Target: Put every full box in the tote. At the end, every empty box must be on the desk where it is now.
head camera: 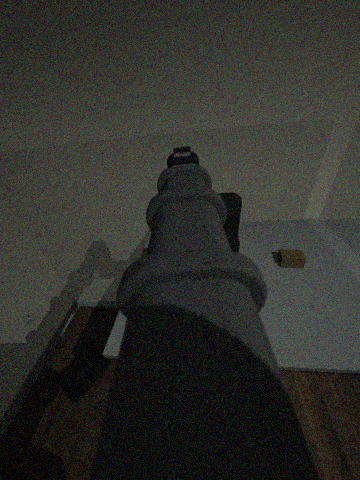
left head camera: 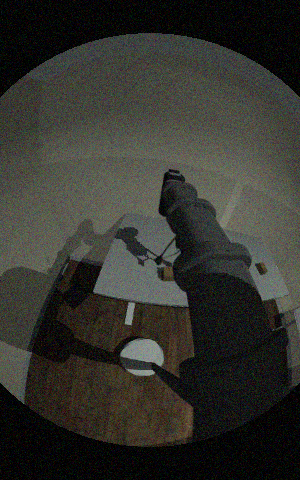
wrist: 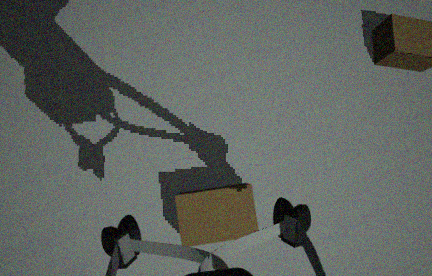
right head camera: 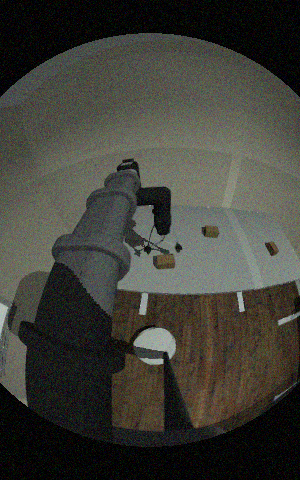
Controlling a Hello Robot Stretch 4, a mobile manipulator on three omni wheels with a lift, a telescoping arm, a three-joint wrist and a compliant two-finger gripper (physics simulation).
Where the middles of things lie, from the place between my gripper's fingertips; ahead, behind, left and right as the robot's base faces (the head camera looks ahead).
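The dark tote (head camera: 86, 368) is 1010 mm below my hand, and it's also 930 mm to the left of my hand and 140 mm ahead of it.
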